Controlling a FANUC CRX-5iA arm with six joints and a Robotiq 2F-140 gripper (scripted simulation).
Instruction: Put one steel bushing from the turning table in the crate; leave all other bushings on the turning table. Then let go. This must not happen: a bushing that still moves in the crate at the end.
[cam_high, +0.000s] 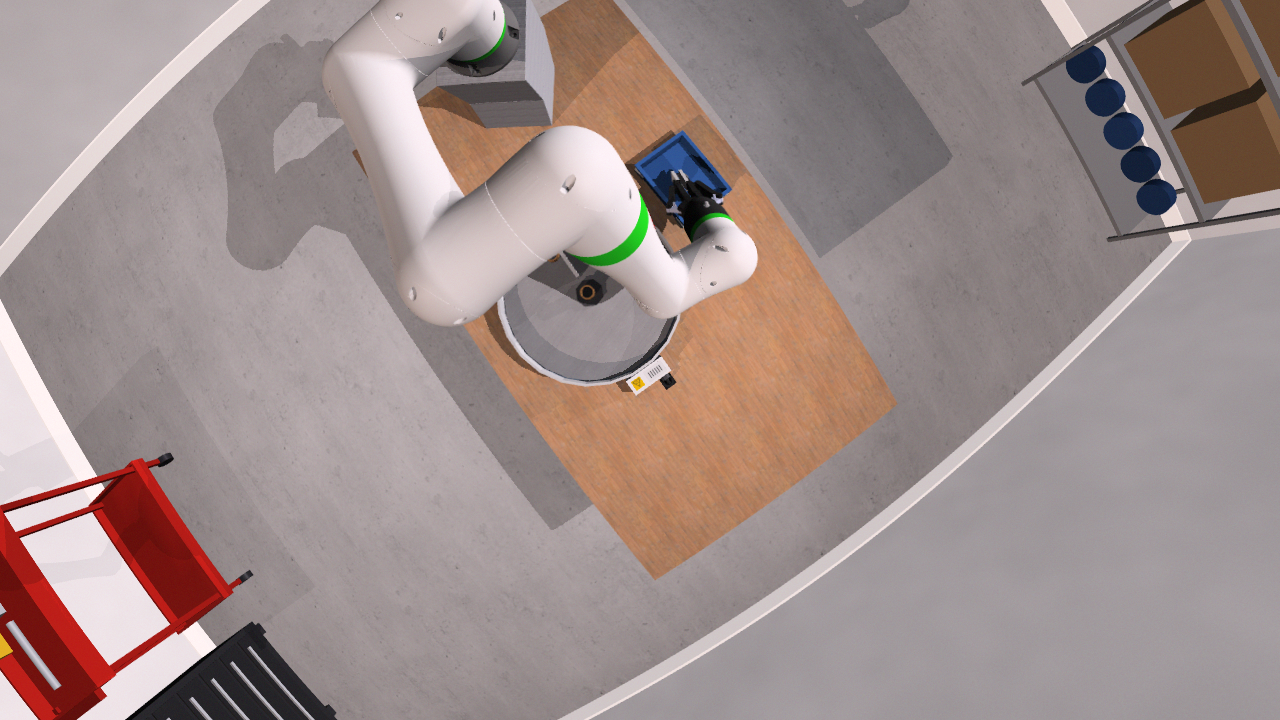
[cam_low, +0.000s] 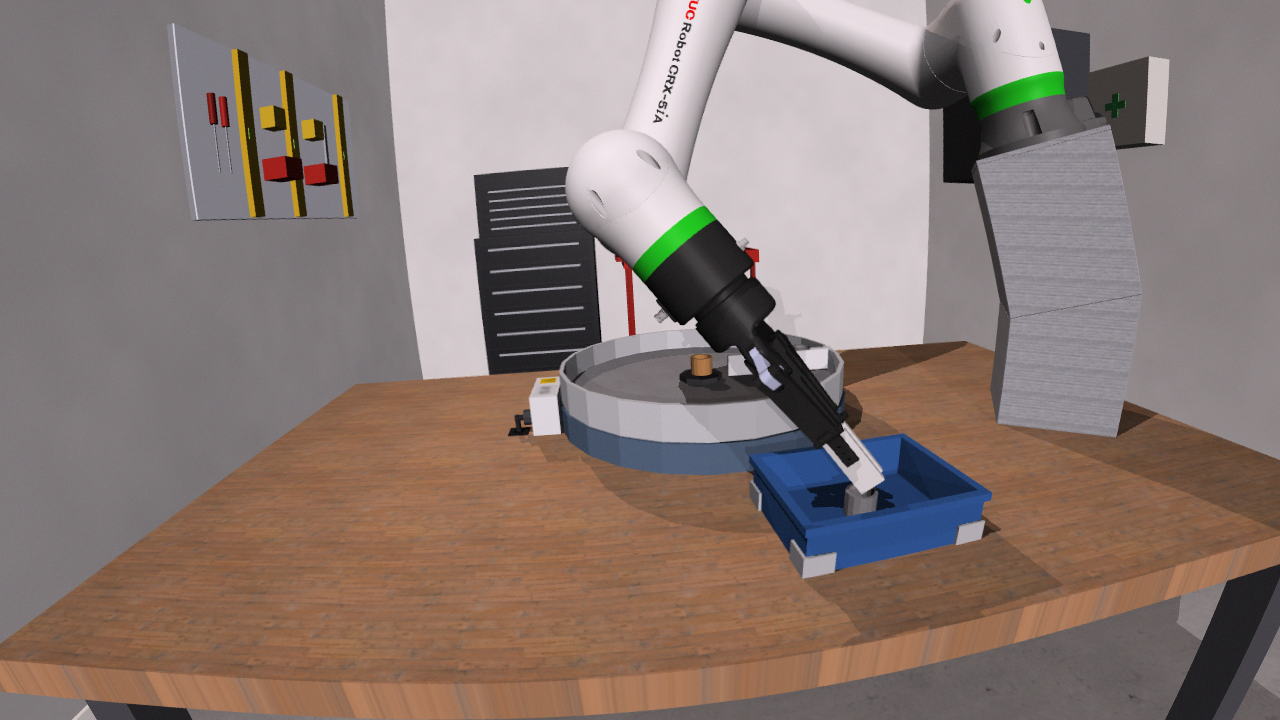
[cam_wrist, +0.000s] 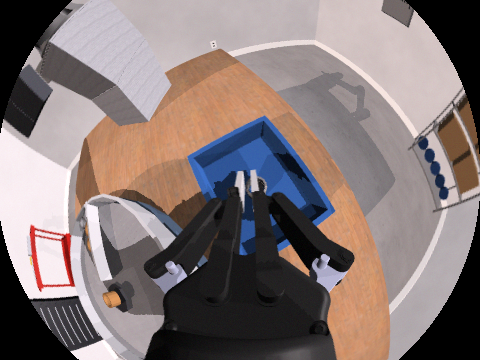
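My hand is 2 cm to the right of the blue crate and 4 cm above it. The rest, counted from my hand: round grey turning table (5 cm ahead, 33 cm to the right, 1 cm below).
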